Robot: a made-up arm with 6 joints. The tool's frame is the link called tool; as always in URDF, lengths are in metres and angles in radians. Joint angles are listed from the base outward. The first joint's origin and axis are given. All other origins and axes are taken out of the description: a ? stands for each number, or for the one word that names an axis. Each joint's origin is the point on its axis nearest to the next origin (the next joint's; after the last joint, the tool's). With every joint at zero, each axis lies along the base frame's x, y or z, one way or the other. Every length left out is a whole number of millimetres.
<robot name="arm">
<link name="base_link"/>
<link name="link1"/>
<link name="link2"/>
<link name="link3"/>
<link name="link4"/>
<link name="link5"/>
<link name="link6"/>
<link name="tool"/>
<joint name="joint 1" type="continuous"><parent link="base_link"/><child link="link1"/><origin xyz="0.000 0.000 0.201" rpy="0.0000 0.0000 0.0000"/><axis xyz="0 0 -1"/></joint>
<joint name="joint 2" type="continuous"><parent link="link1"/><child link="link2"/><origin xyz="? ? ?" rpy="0.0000 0.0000 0.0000"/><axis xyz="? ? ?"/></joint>
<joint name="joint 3" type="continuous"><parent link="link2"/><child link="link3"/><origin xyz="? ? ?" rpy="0.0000 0.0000 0.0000"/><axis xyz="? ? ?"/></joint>
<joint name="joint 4" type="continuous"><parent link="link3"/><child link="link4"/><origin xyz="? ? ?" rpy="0.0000 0.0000 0.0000"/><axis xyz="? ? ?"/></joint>
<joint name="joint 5" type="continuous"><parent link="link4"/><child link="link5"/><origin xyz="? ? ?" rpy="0.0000 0.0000 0.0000"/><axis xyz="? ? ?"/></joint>
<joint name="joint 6" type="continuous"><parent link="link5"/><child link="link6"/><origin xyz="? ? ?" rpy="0.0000 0.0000 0.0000"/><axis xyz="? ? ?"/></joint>
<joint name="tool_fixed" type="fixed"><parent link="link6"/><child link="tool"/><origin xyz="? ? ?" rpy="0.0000 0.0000 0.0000"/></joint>
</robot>
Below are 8 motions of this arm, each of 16 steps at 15 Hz.
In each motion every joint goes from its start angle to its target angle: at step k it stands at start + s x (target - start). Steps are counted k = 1, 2, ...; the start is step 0. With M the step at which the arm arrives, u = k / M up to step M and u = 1 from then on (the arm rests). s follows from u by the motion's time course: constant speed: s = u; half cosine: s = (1 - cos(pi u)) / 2; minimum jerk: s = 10 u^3 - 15 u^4 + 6 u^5.
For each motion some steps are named. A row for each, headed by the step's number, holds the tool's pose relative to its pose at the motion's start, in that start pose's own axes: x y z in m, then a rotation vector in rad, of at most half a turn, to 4 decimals.
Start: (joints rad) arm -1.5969 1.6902 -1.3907 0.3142 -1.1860 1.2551
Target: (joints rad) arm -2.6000 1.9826 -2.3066 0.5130 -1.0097 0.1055
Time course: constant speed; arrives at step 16
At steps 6, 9, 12, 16:
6: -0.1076 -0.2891 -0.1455 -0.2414 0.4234 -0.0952
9: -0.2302 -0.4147 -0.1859 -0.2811 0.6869 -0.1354
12: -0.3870 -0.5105 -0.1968 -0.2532 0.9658 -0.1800
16: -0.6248 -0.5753 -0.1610 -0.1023 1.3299 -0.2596

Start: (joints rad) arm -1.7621 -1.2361 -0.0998 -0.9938 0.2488 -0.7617
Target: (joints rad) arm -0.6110 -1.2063 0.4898 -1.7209 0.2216 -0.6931
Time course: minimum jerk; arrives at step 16
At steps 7, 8, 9, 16:
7: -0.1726 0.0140 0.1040 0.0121 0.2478 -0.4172
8: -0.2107 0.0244 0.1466 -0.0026 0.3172 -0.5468
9: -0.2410 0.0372 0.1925 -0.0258 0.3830 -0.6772
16: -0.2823 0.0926 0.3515 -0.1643 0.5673 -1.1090

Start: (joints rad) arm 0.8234 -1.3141 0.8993 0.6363 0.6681 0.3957
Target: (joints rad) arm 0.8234 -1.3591 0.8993 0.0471 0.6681 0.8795
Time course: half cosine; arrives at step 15
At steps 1, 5, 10, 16:
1: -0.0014 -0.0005 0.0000 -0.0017 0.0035 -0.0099
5: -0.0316 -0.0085 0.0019 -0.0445 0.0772 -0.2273
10: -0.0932 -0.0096 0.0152 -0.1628 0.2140 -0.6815
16: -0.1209 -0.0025 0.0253 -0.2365 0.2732 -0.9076

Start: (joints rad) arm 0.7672 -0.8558 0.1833 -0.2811 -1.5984 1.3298
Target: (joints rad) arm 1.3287 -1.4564 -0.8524 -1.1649 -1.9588 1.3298
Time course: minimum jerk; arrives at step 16
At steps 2, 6, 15, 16:
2: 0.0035 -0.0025 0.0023 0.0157 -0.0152 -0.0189
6: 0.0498 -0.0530 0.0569 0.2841 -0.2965 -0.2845
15: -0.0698 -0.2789 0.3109 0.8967 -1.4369 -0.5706
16: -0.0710 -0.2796 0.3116 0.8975 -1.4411 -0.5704

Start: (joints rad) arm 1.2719 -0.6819 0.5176 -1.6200 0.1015 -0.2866
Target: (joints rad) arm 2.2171 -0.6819 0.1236 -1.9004 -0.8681 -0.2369
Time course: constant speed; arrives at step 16
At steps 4, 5, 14, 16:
4: -0.0411 -0.0227 0.0025 -0.0284 -0.1041 -0.2434
5: -0.0509 -0.0284 0.0041 -0.0378 -0.1387 -0.3008
14: -0.1361 -0.0795 0.0457 -0.1829 -0.5742 -0.7060
16: -0.1567 -0.0888 0.0635 -0.2336 -0.6922 -0.7597

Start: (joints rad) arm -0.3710 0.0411 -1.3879 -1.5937 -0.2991 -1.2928
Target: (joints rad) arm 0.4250 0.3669 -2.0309 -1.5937 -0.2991 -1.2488
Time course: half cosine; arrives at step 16
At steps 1, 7, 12, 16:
1: -0.0035 0.0046 -0.0015 0.0061 0.0080 -0.0011
7: -0.1325 0.2047 -0.0144 0.2610 0.3163 -0.0040
12: -0.2383 0.4263 0.0774 0.5537 0.6056 0.0915
16: -0.2611 0.4877 0.1261 0.6458 0.6803 0.1430

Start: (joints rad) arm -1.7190 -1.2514 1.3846 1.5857 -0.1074 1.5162
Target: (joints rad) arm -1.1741 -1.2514 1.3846 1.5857 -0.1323 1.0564
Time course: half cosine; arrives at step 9
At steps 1, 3, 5, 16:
1: 0.0017 0.0002 -0.0008 -0.0037 0.0167 0.0124
3: 0.0139 0.0017 -0.0078 -0.0235 0.1397 0.1025
5: 0.0301 0.0045 -0.0228 -0.0296 0.3319 0.2381
16: 0.0443 0.0083 -0.0469 0.0035 0.5702 0.3967

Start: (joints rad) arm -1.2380 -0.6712 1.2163 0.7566 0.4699 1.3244
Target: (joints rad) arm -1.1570 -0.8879 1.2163 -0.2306 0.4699 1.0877
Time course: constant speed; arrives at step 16
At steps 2, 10, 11, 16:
2: -0.0050 -0.0107 0.0041 -0.0598 0.0069 -0.0531
10: -0.0336 -0.0478 0.0284 -0.2903 0.0336 -0.2709
11: -0.0381 -0.0516 0.0322 -0.3179 0.0368 -0.2989
16: -0.0633 -0.0665 0.0528 -0.4505 0.0525 -0.4417

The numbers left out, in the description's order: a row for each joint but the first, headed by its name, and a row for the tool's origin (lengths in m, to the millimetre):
joint 2: xyz -0.339 -0.051 0.000, axis 1 0 0
joint 3: xyz 0.000 0.026 -0.108, axis 0 -1 0
joint 4: xyz 0.227 0.000 -0.105, axis 0 0 1
joint 5: xyz 0.030 0.005 0.000, axis -1 0 0
joint 6: xyz 0.000 -0.064 -0.139, axis 0 0 -1
tool: xyz 0.002 -0.068 0.000

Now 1 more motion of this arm.
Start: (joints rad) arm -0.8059 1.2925 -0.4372 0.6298 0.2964 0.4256
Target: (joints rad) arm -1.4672 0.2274 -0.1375 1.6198 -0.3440 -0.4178
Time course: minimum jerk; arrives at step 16
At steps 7, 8, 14, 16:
7: -0.0531 -0.1078 0.0230 -0.0512 0.3258 0.7157
8: -0.0704 -0.1370 0.0367 -0.0394 0.4660 0.9357
14: -0.1383 -0.2652 0.1406 0.1994 1.2763 1.7396
16: -0.1397 -0.2699 0.1458 0.2132 1.3097 1.7597

